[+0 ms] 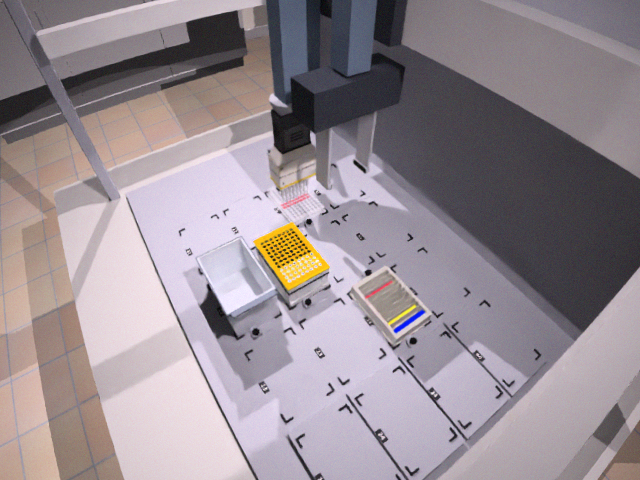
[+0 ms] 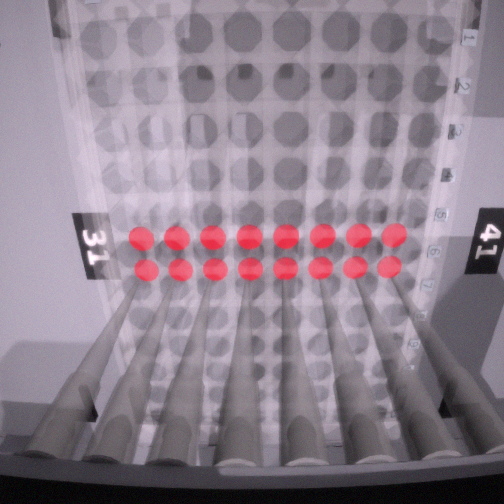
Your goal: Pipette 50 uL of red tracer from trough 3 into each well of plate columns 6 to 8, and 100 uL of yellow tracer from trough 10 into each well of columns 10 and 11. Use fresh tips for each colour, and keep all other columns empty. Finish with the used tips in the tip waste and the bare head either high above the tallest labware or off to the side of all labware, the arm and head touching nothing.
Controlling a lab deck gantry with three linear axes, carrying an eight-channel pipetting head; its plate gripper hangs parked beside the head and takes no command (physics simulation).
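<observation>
The pipetting head (image 1: 292, 167) is low over the clear plate (image 1: 306, 210) (image 2: 452, 105). Eight grey tips (image 2: 245, 325) point down at the plate; no red shows inside them. Red tracer (image 2: 249, 236) fills column 6, and a second red row (image 2: 250, 269) lies in column 7 at the tip ends. Whether the tips touch liquid is unclear. No red shows in column 8, partly hidden by tips. The trough block (image 1: 395, 338) holds red (image 1: 378, 289), yellow (image 1: 402, 315) and blue (image 1: 409, 321). The parked plate gripper (image 1: 344, 176) is open, its fingers wide apart beside the head.
The orange-topped tip rack (image 1: 293, 285) stands in front of the plate, with dark positions behind and pale rings in front. The deep, pale tip waste bin (image 1: 253, 312) stands left of it. A raised pale wall (image 1: 196, 147) runs along the deck's back edge.
</observation>
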